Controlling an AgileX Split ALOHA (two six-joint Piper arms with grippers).
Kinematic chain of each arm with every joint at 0, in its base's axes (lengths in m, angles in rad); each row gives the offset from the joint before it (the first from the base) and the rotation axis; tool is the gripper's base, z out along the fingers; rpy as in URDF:
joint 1: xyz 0 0 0.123 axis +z
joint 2: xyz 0 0 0 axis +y
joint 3: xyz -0.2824 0 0.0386 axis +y
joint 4: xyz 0.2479 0 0.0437 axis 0.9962 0 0.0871
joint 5: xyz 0 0 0 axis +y
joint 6: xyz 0.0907 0 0.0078 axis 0.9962 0 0.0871
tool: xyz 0 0 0 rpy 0 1.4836 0
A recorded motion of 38 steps. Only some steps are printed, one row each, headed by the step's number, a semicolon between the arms.
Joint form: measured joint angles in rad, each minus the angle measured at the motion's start. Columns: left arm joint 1, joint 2, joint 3, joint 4, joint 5, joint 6; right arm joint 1, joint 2, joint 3, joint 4, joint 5, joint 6.
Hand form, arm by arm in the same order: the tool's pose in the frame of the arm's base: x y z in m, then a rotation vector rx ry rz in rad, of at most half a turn. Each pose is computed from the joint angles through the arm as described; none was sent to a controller.
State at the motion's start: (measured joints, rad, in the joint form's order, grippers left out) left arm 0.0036 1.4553 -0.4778 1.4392 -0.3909 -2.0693; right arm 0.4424 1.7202 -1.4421 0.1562 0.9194 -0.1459
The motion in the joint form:
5: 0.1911 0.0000 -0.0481 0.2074 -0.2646 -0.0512; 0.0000 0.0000 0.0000 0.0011 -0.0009 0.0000
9: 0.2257 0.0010 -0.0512 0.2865 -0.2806 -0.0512; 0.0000 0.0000 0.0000 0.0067 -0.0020 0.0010
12: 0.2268 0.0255 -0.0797 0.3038 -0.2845 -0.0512; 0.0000 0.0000 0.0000 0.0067 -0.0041 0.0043
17: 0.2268 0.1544 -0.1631 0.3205 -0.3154 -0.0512; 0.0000 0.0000 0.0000 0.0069 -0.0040 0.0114
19: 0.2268 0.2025 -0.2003 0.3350 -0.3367 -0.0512; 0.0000 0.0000 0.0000 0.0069 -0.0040 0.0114
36: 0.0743 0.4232 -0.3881 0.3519 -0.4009 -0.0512; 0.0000 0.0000 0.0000 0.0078 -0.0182 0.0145
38: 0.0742 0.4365 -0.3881 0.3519 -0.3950 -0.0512; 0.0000 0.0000 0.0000 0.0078 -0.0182 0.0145
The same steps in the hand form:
5: 0.2404 -0.0089 0.1788 -0.4988 2.3756 -0.9185; 0.3306 0.1692 0.2898 -0.6950 2.6017 0.2900
9: 0.2376 -0.0019 0.1769 -0.4478 2.4122 -0.8840; 0.3305 0.1695 0.2899 -0.6903 2.6020 0.2974
12: 0.2444 -0.0002 0.1771 -0.4268 2.4202 -0.8786; 0.3307 0.1696 0.2900 -0.6853 2.6014 0.2986
17: 0.2678 0.0033 0.1636 -0.4223 2.4682 -0.9215; 0.3306 0.1696 0.2900 -0.6761 2.6045 0.3010
19: 0.2770 0.0042 0.1588 -0.4037 2.4866 -0.9445; 0.3306 0.1696 0.2900 -0.6761 2.6045 0.3010
36: 0.3219 -0.0382 0.1336 -0.1865 2.5831 -1.0841; 0.3317 0.1700 0.2906 -0.6665 2.5925 0.3043
38: 0.3222 -0.0378 0.1292 -0.1971 2.5946 -1.0802; 0.3317 0.1700 0.2906 -0.6665 2.5925 0.3043

